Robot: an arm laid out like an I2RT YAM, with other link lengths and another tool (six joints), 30 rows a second.
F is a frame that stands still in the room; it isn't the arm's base.
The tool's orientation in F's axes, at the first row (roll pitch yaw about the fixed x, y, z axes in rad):
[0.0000 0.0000 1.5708]
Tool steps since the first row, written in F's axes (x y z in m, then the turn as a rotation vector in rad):
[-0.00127 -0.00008 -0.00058 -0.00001 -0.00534 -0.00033]
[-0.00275 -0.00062 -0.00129 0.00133 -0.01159 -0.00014]
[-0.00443 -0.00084 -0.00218 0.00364 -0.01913 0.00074]
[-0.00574 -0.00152 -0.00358 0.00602 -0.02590 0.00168]
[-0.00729 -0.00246 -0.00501 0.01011 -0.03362 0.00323]
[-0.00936 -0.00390 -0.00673 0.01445 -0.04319 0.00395]
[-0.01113 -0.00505 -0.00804 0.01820 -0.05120 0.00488]
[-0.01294 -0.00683 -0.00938 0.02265 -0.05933 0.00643]
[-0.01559 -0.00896 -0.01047 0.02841 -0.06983 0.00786]
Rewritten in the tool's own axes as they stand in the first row. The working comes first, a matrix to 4 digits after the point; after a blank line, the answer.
The tool's axes in the first row as the columns of a matrix, in F's axes (used below as rounded here):
[0.0000 -1.0000 0.0000]
[1.0000 0.0000 0.0000]
[0.0000 0.0000 1.0000]

[-0.00008 0.00127 -0.00058 -0.00534 0.00001 -0.00033]
[-0.00062 0.00275 -0.00129 -0.01159 -0.00133 -0.00014]
[-0.00084 0.00443 -0.00218 -0.01913 -0.00364 0.00074]
[-0.00152 0.00574 -0.00358 -0.02590 -0.00602 0.00168]
[-0.00246 0.00729 -0.00501 -0.03362 -0.01011 0.00323]
[-0.00390 0.00936 -0.00673 -0.04319 -0.01445 0.00395]
[-0.00505 0.01113 -0.00804 -0.05120 -0.01820 0.00488]
[-0.00683 0.01294 -0.00938 -0.05933 -0.02265 0.00643]
[-0.00896 0.01559 -0.01047 -0.06983 -0.02841 0.00786]

